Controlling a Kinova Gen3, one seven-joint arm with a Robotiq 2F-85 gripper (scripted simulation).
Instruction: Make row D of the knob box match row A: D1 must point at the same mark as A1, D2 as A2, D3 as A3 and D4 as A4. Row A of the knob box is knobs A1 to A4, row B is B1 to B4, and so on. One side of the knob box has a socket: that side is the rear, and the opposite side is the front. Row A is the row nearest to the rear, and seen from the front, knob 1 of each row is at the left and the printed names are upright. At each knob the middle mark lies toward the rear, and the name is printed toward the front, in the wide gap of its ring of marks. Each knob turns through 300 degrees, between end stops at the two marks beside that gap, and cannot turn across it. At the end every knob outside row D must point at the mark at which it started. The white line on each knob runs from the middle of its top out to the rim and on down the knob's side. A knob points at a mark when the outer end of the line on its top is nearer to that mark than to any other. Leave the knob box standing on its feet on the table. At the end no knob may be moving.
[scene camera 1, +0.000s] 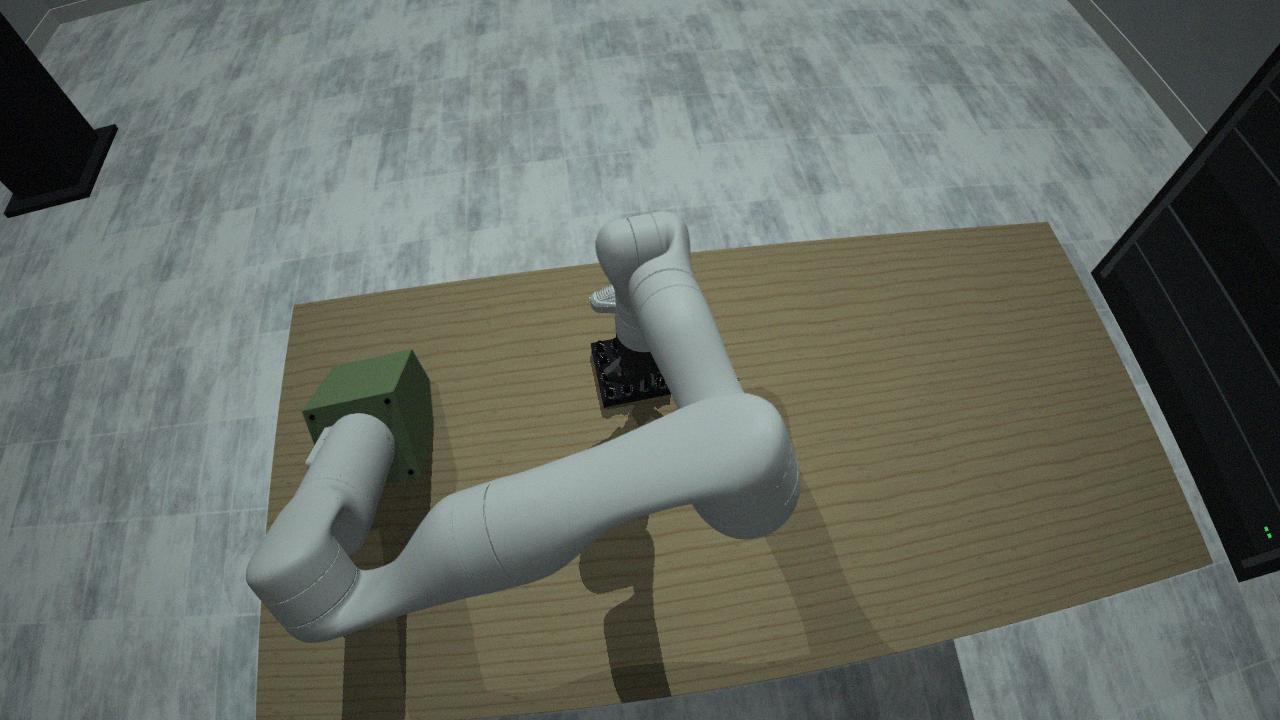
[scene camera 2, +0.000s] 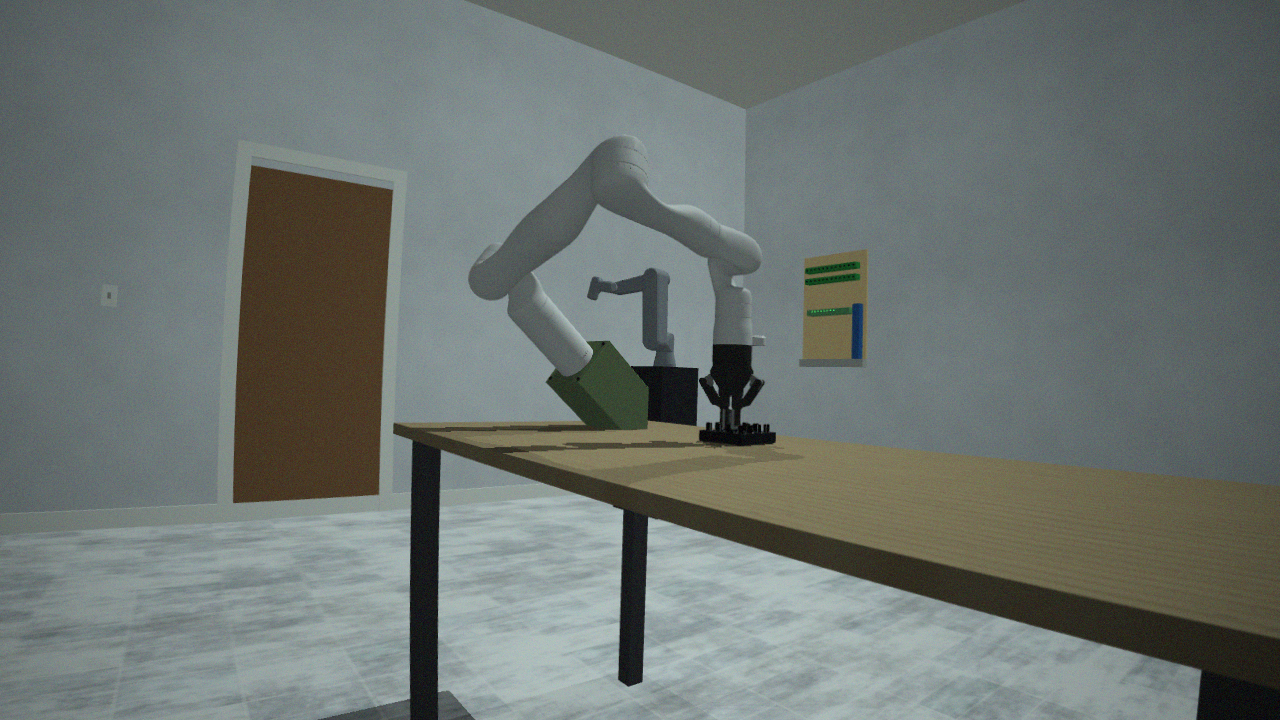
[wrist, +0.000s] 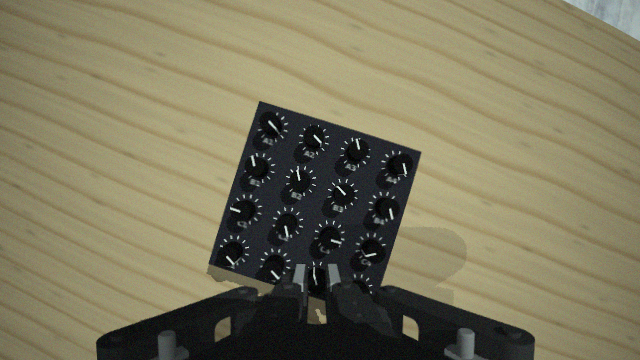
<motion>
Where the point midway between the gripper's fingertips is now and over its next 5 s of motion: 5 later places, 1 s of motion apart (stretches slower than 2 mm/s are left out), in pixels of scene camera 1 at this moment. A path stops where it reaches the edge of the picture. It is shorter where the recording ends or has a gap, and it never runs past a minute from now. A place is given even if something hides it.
My gripper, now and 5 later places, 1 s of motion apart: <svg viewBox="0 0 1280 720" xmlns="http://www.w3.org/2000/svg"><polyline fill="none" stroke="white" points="644,383 644,371 646,370 651,367 656,364 659,362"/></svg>
</motion>
